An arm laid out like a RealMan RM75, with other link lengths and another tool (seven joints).
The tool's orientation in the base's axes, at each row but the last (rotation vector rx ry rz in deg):
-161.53, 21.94, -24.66
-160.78, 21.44, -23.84
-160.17, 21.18, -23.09
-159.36, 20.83, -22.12
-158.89, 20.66, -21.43
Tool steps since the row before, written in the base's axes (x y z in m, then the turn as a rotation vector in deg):
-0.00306, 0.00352, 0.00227, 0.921, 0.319, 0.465
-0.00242, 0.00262, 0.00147, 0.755, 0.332, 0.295
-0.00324, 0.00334, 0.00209, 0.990, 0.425, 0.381
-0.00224, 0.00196, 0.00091, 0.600, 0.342, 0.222
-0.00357, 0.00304, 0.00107, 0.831, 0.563, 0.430
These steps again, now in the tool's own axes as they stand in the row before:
-0.00328, -0.00328, -0.00232, 0.872, -0.634, -0.062
-0.00264, -0.00237, -0.00150, 0.673, -0.558, 0.045
-0.00349, -0.00308, -0.00209, 0.885, -0.721, 0.062
-0.00245, -0.00165, -0.00099, 0.510, -0.512, 0.068
-0.00398, -0.00243, -0.00119, 0.707, -0.832, 0.007

